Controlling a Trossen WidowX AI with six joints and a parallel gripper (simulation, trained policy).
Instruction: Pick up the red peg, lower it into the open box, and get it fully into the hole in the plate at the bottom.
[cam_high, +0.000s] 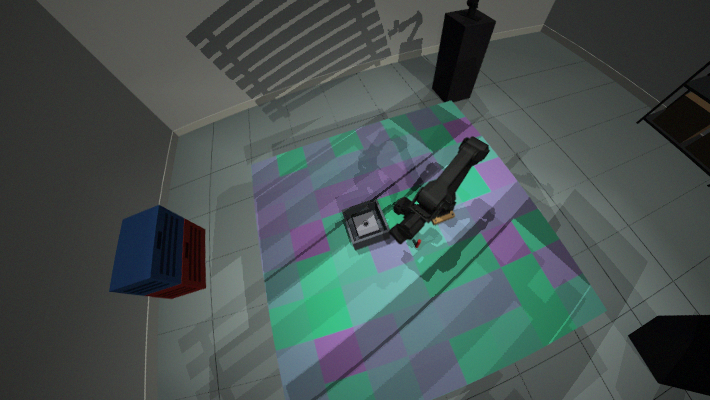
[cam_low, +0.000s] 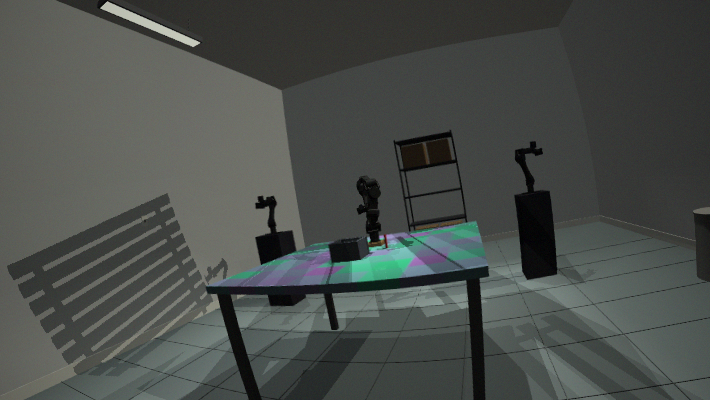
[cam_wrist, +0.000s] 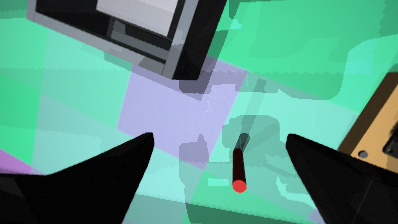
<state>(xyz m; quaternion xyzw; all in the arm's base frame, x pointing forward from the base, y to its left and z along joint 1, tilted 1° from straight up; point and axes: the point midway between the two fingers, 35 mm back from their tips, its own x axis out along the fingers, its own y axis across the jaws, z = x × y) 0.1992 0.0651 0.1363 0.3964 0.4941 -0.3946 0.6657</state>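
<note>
Right now the red peg is 9 cm below my gripper tip, 5 cm to the left of it and 4 cm behind it. Round my gripper tip: dark box 13 cm ahead, 10 cm to the right, 10 cm below; then light grey plate 13 cm ahead, 10 cm to the right, 8 cm below.
</note>
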